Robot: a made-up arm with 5 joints.
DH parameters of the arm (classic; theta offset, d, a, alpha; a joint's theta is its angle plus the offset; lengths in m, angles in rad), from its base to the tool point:
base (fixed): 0 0.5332 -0.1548 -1.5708
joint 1: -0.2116 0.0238 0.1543 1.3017
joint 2: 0 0.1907 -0.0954 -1.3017
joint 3: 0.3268 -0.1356 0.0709 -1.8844
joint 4: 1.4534 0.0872 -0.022 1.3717
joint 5: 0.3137 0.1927 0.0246 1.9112
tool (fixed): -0.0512 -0.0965 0 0
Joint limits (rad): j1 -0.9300..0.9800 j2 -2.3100..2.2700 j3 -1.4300..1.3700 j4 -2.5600..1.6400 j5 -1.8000..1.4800
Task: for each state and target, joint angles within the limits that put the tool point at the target. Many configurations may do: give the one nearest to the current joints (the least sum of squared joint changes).
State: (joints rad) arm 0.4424 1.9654 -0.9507 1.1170 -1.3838
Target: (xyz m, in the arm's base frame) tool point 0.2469 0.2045 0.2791
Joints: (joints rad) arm 0.7395 1.9434 -0.5971 1.1500 -1.2126
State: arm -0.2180 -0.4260 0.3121 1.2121 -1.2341
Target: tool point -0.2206 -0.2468 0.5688
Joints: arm 0.0878 -0.6091 0.1650 1.1435 -1.4544
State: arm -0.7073 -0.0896 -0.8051 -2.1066 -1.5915
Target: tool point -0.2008 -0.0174 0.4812
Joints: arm -0.9020 0.2491 -0.1226 -2.5600 -1.2746
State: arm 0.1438 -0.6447 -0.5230 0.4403 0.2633
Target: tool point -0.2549 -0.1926 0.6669
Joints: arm 0.1093 -1.4722 -0.8341 0.7304 0.1500
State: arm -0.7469 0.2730 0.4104 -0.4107 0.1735
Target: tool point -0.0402 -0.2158 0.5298
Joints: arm -0.9263 0.8268 0.9006 -0.0490 -0.0196
